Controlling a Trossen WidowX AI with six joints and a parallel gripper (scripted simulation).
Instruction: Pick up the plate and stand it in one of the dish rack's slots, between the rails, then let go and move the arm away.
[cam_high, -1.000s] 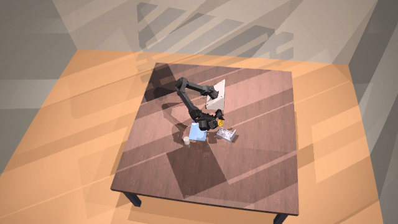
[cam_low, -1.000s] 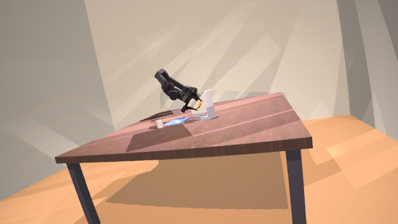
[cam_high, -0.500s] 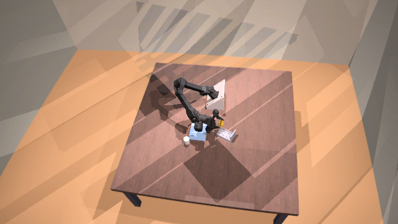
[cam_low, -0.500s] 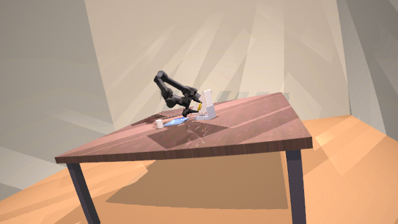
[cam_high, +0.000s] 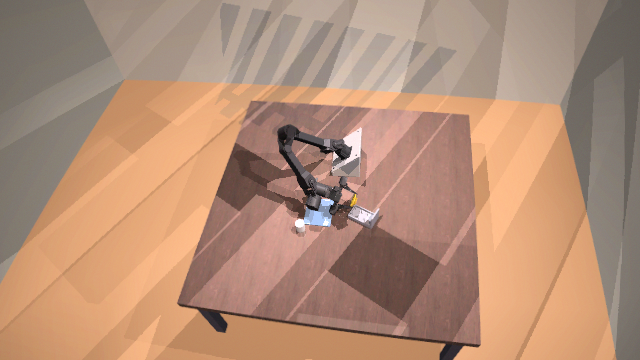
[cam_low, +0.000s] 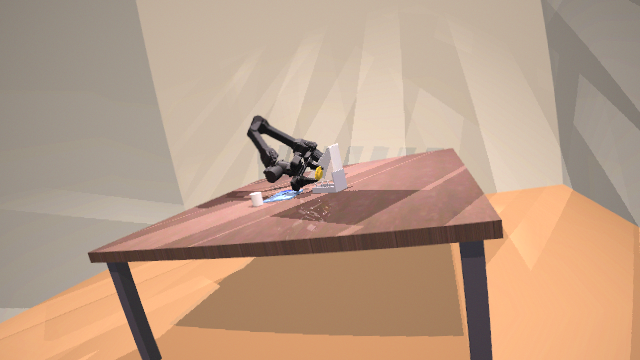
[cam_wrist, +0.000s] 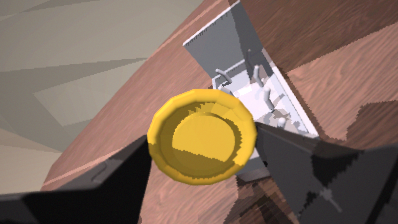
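The grey dish rack is 4 cm ahead of my gripper tip, 5 cm to the left of it and 4 cm below it. Round my gripper tip: light blue mat: 6 cm ahead, 17 cm to the right, 6 cm below; white cup: 16 cm ahead, 23 cm to the right, 4 cm below; yellow plate: 1 cm to the right.
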